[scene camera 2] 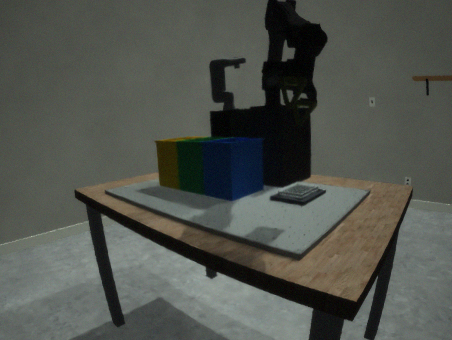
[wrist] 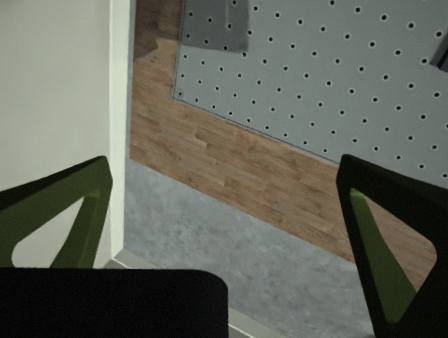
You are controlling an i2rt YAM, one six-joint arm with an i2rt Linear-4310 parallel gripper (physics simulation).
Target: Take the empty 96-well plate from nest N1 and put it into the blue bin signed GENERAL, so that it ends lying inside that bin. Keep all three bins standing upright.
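Frame: origin at the arm's base, x right, y ahead, z up, level; centimetres.
Seen in the pictures: gripper, fingertip midpoint: [scene camera 2: 294,117] [wrist: 224,168]; arm's base, origin of the base link: [scene camera 2: 273,108].
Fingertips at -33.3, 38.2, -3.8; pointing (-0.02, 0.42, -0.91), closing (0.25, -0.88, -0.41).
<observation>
Pixels of each thing's top centre, then the offset from my fingertips to it, as dx, dy, dz. "spot": a spot on its surface instead. Level surfaces: height alone.
- 96-well plate, middle of its top: [scene camera 2: 299,188] +9.2, -18.0, -22.6
- dark low nest, middle of its top: [scene camera 2: 299,191] +9.2, -18.0, -23.7
- blue bin, middle of its top: [scene camera 2: 232,139] +30.0, -9.8, -7.2
- green bin, middle of its top: [scene camera 2: 205,139] +43.1, -9.0, -7.2
- yellow bin, middle of its top: [scene camera 2: 182,138] +56.2, -8.2, -7.2
- dark corner, surface spot: [wrist: 442,56] spot: +3.9, -10.0, -25.2
- perforated grey board, its level: dz -25.2
- wooden table, its level: dz -26.5
The 96-well plate [scene camera 2: 298,189] lies flat on a dark low nest [scene camera 2: 289,199] at the right of the grey board. The blue bin [scene camera 2: 233,170] stands upright to the left of the nest; no sign is readable on it. The green bin [scene camera 2: 191,167] and the yellow bin [scene camera 2: 168,165] stand upright beside it in a row. My gripper [scene camera 2: 301,112] [wrist: 224,168] is open and empty, high above the table, above and behind the plate. In the wrist view, a dark corner [wrist: 442,56] shows at the right edge, possibly the nest; the plate does not show there.
The perforated grey board [scene camera 2: 320,215] [wrist: 300,65] lies on the wooden table [scene camera 2: 345,260] [wrist: 225,165]. A black box-shaped pedestal [scene camera 2: 287,150] stands behind the bins, with a second dark arm-like device [scene camera 2: 218,82] at its left. A wall [wrist: 55,90] shows at the left.
</observation>
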